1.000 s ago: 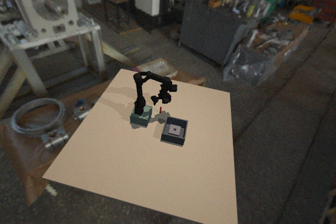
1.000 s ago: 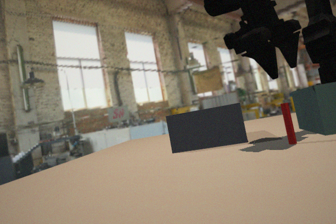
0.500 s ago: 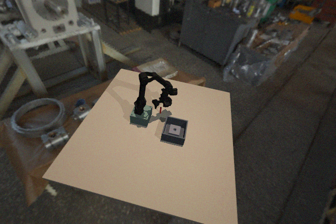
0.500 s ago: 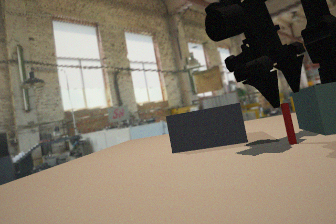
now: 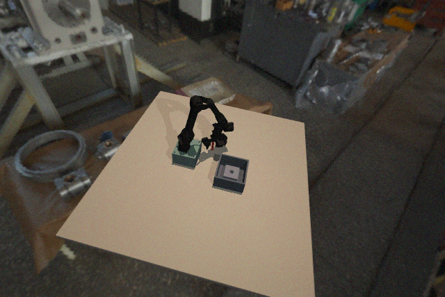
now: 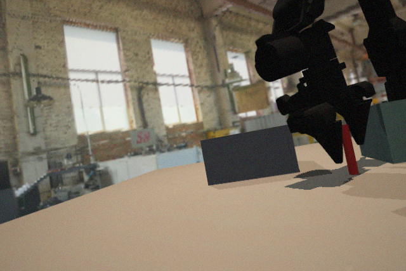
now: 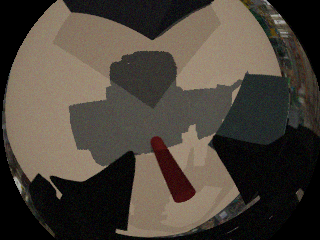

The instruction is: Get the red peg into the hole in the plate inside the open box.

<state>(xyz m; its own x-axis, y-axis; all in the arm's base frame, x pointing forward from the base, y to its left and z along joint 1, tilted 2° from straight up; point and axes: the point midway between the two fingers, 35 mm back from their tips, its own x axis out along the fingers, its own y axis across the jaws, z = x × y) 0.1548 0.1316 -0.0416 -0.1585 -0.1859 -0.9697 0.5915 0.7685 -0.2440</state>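
The red peg is 1 cm to the left of my gripper tip and 1 cm above it. Round my gripper tip: dark box 19 cm ahead, 16 cm to the right; then grey plate 19 cm ahead, 16 cm to the right, 1 cm above.
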